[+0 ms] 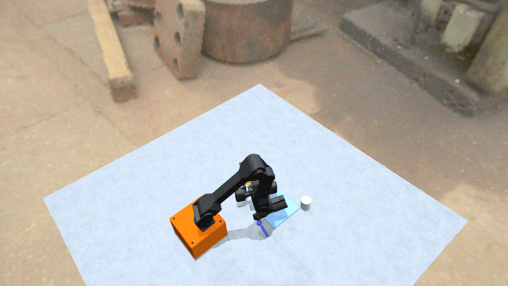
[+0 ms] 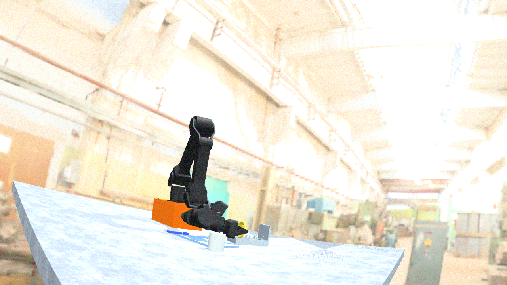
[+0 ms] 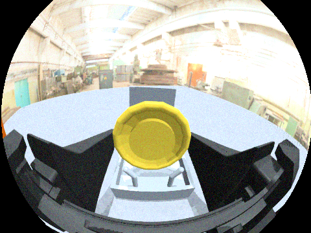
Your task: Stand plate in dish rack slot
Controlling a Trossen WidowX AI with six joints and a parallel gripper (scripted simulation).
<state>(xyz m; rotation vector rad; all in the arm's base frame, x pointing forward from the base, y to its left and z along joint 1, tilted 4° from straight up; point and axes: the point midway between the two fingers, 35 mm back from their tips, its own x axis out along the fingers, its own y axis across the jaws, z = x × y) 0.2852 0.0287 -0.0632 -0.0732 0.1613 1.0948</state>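
Now: gripper tip 10 mm to the left of the yellow plate. Round my gripper tip: grey dish rack (30 mm below, 20 mm to the left, 10 mm ahead); then blue spoon (190 mm to the right, 120 mm behind, 50 mm below); then light blue mat (170 mm to the right, 50 mm below, 10 mm behind).
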